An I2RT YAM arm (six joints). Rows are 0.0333 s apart.
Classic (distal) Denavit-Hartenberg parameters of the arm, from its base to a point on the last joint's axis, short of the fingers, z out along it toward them. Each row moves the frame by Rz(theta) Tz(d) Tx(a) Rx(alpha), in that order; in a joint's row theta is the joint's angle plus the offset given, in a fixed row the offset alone. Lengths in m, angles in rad.
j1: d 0.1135  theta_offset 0  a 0.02  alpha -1.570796
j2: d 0  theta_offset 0  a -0.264  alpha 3.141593
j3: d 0  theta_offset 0.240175  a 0.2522  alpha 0
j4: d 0  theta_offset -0.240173  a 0.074  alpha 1.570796
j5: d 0  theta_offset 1.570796  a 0  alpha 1.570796
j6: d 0.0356  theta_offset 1.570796  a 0  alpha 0
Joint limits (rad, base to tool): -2.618..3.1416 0..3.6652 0..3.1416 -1.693..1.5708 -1.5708..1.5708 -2.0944..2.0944
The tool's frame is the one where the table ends.
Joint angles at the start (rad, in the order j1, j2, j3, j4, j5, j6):
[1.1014, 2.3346, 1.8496, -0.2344, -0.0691, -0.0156]
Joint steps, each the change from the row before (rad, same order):
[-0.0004, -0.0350, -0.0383, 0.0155, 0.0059, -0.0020]
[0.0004, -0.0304, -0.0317, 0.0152, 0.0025, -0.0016]
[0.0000, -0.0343, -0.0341, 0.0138, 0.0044, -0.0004]
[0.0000, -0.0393, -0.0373, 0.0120, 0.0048, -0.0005]
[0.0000, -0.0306, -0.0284, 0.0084, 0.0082, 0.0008]
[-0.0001, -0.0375, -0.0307, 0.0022, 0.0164, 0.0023]
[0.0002, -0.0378, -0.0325, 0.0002, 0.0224, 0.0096]
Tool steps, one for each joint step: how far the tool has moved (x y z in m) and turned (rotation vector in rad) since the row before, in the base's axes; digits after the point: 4 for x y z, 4 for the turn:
[-0.0024, -0.0056, 0.0065, 0.0086, -0.0104, -0.0036]
[-0.0024, -0.0046, 0.0061, 0.0112, -0.0089, -0.0005]
[-0.0026, -0.0055, 0.0069, 0.0111, -0.0091, -0.0032]
[-0.0031, -0.0065, 0.0079, 0.0110, -0.0094, -0.0034]
[-0.0023, -0.0053, 0.0061, 0.0074, -0.0087, -0.0070]
[-0.0027, -0.0068, 0.0078, 0.0043, -0.0113, -0.0145]
[-0.0029, -0.0074, 0.0069, 0.0022, -0.0075, -0.0235]

